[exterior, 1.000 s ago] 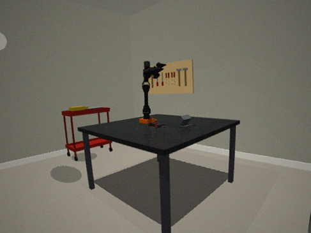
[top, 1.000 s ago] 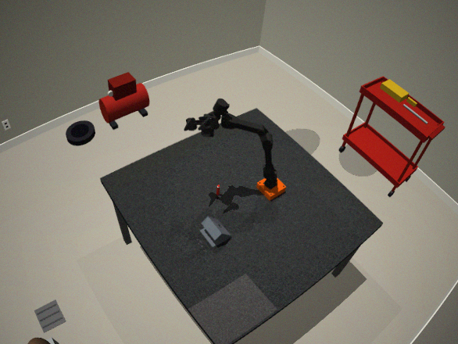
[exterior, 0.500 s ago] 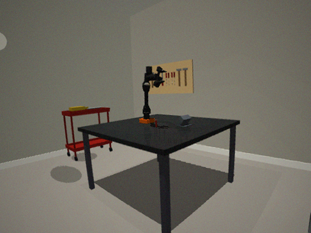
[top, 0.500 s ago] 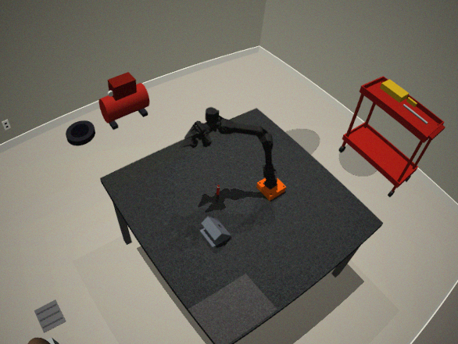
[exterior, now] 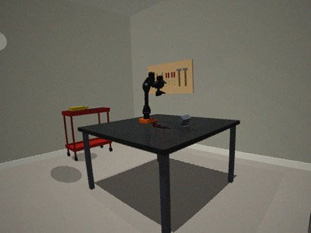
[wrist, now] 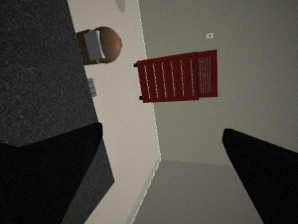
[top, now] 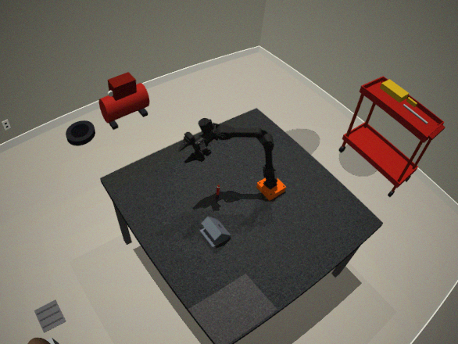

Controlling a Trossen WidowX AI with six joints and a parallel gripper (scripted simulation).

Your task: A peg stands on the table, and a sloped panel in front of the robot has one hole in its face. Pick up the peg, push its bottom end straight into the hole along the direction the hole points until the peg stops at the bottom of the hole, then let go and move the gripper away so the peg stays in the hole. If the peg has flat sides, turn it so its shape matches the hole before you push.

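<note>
Now: the red square peg 320 mm below my gripper tip, 200 mm behind it and 80 mm to the left of it. From my gripper tip the other things lie so: grey sloped panel: 330 mm below, 290 mm to the left, 10 mm behind.
</note>
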